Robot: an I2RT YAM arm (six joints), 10 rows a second.
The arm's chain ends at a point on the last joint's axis. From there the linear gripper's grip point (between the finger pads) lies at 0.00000 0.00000 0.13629 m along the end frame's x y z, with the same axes.
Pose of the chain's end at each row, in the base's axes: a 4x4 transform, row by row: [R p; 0 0 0 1], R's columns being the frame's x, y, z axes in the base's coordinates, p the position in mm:
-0.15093 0.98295 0.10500 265.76; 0.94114 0.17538 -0.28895 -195.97; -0.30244 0.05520 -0.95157 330.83; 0 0 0 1
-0.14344 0.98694 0.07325 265.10; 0.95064 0.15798 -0.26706 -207.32; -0.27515 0.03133 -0.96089 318.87; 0 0 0 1
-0.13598 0.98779 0.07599 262.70; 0.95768 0.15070 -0.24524 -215.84; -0.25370 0.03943 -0.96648 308.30; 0 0 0 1
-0.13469 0.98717 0.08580 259.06; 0.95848 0.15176 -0.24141 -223.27; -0.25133 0.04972 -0.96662 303.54; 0 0 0 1
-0.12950 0.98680 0.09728 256.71; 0.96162 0.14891 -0.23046 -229.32; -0.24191 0.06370 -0.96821 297.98; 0 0 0 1
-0.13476 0.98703 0.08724 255.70; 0.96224 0.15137 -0.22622 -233.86; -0.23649 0.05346 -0.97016 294.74; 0 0 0 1
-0.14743 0.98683 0.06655 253.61; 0.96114 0.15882 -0.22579 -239.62; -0.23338 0.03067 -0.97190 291.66; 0 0 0 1
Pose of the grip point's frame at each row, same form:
-0.15093 0.98295 0.10500 280.07; 0.94114 0.17538 -0.28895 -235.35; -0.30244 0.05520 -0.95157 201.14; 0 0 0 1
-0.14344 0.98694 0.07325 275.08; 0.95064 0.15798 -0.26706 -243.72; -0.27515 0.03133 -0.96089 187.91; 0 0 0 1
-0.13598 0.98779 0.07599 273.06; 0.95768 0.15070 -0.24524 -249.26; -0.25370 0.03943 -0.96648 176.58; 0 0 0 1
-0.13469 0.98717 0.08580 270.75; 0.95848 0.15176 -0.24141 -256.17; -0.25133 0.04972 -0.96662 171.80; 0 0 0 1
-0.12950 0.98680 0.09728 269.97; 0.96162 0.14891 -0.23046 -260.73; -0.24191 0.06370 -0.96821 166.02; 0 0 0 1
-0.13476 0.98703 0.08724 267.59; 0.96224 0.15137 -0.22622 -264.69; -0.23649 0.05346 -0.97016 162.52; 0 0 0 1
-0.14743 0.98683 0.06655 262.68; 0.96114 0.15882 -0.22579 -270.39; -0.23338 0.03067 -0.97190 159.20; 0 0 0 1

